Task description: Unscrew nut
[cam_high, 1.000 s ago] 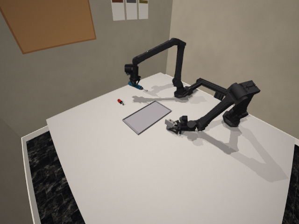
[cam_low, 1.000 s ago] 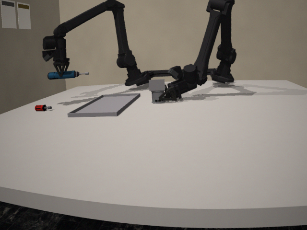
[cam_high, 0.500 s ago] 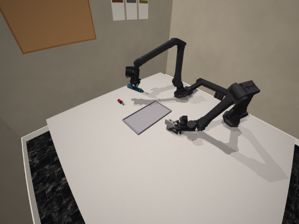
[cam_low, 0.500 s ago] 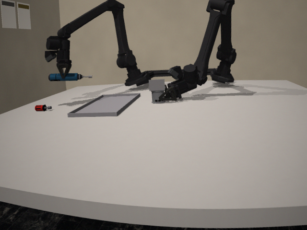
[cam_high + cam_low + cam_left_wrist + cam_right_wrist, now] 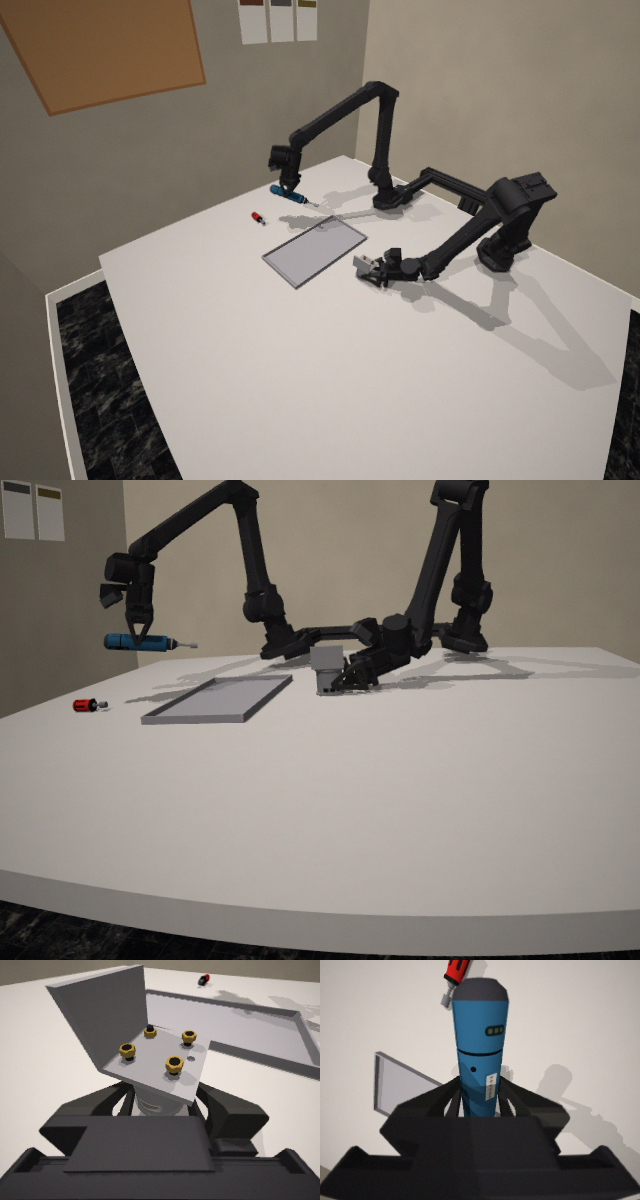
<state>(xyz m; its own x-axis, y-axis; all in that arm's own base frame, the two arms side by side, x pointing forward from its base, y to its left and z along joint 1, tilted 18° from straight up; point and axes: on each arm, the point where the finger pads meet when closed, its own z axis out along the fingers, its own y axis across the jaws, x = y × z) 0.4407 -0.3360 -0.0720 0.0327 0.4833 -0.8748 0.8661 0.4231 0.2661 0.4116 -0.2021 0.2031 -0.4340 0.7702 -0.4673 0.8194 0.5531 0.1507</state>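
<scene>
My left gripper is now 10 mm below the joint module. Round my left hand: short red-handled tool: 570 mm to the right, 90 mm ahead, 10 mm below; l-shaped bracket: 50 mm above; grey tray: 240 mm to the right, 30 mm ahead, 20 mm below.
</scene>
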